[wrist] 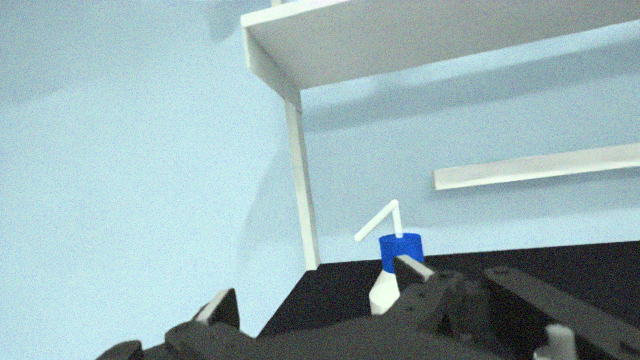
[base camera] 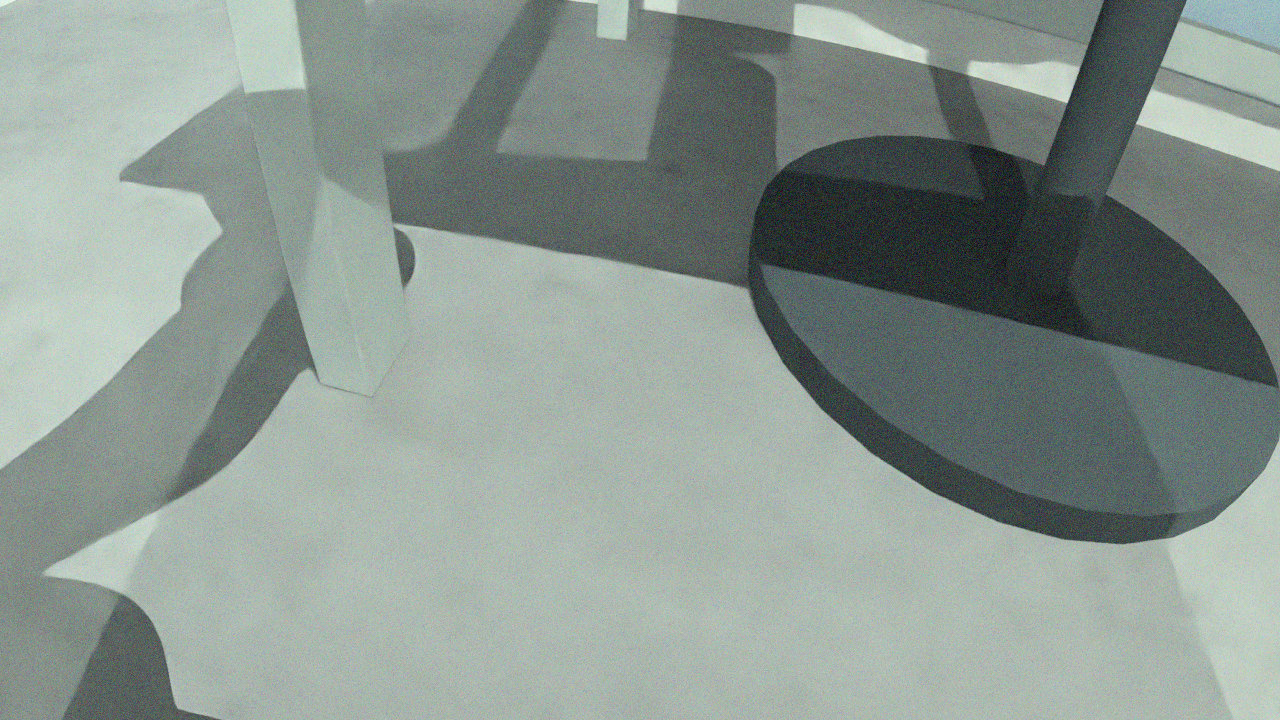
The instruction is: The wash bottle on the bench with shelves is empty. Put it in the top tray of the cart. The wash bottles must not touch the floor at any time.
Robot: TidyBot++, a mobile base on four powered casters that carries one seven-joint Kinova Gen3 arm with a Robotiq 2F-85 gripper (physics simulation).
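Frame: origin at the arm's base, x ahead, y left, z up, level; centimetres.
Seen in the pictures: gripper, fingertip midpoint: (wrist: 317, 289).
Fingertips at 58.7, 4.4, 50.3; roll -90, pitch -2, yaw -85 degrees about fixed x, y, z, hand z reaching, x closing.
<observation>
Offsets run from my fingertips to a thing's top centre, as dx, dy, dz. "spot": to the spot under its first point. Level surfaces: height alone.
A wash bottle with a blue cap {+6.7, -5.7, +3.6} (wrist: 402, 251), a bent white spout and a white body stands upright on the black bench top {dz -13.8} (wrist: 335, 295) in the wrist view, right of centre. My gripper (wrist: 317, 289) is open and empty in the wrist view. Its right finger overlaps the bottle in the picture and hides part of the cap and most of the body; the left finger is well to the left. The bottle is not between the fingers. The white shelf (wrist: 400, 45) is above the bench top. The cart does not show in either view.
A white shelf post (wrist: 302, 185) rises at the bench's left end. A white rail (wrist: 530, 167) is at the right before the blue wall. In the base view a pale bench leg {spot: -16.6, +11.3, -81.9} (base camera: 349, 295) stands left, and a dark round stool base (base camera: 966, 394) with its column stands right.
</observation>
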